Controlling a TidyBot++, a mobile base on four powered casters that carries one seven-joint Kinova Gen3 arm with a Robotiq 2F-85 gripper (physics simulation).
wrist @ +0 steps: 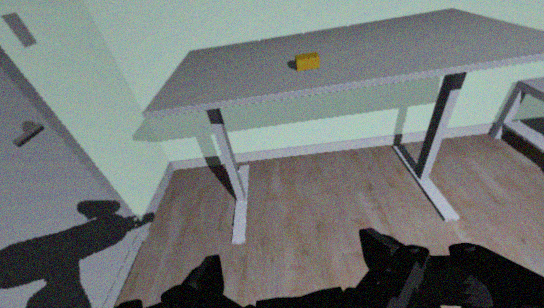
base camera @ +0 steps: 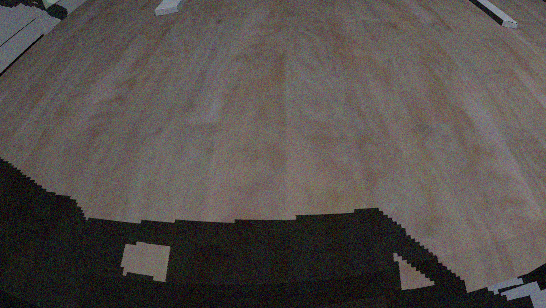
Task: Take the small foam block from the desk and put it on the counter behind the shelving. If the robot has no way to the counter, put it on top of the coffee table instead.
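Places are measured from the arm's base along level axes (x ahead, y left, z up), in centimetres.
Pixels of known places: gripper, fingertip midpoint: (wrist: 291, 257).
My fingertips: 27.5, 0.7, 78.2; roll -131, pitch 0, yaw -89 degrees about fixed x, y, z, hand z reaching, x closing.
Note:
Ahead of a thing's pixels: the offset from my fingertips to its top centre, as dx, dy, dz. "*": to the spot under its first point. Level surfaces: height alone.
A small yellow foam block {+92.0, -18.7, -18.3} (wrist: 307, 61) lies on the grey desk top {dz -22.8} (wrist: 240, 75), left of its middle in the wrist view. The desk stands against a pale green wall. My gripper (wrist: 291, 257) is open and empty at the bottom of the wrist view, with its fingers wide apart. It is well short of the desk, and the block is beyond it. The ends of two light desk feet (base camera: 169, 7) {* +70.5, -91.6, -115.8} (base camera: 507, 22) show at the top of the base camera view. The counter, the shelving and the coffee table do not show for certain in either view.
A grey door with a handle {* +77.9, +89.9, -25.5} (wrist: 29, 134) is at the left of the wrist view. Two desk legs (wrist: 227, 155) (wrist: 437, 130) stand on the wood floor. Part of another piece of grey furniture (wrist: 507, 110) shows at the right. A dark shadow lies across the near floor in the base camera view.

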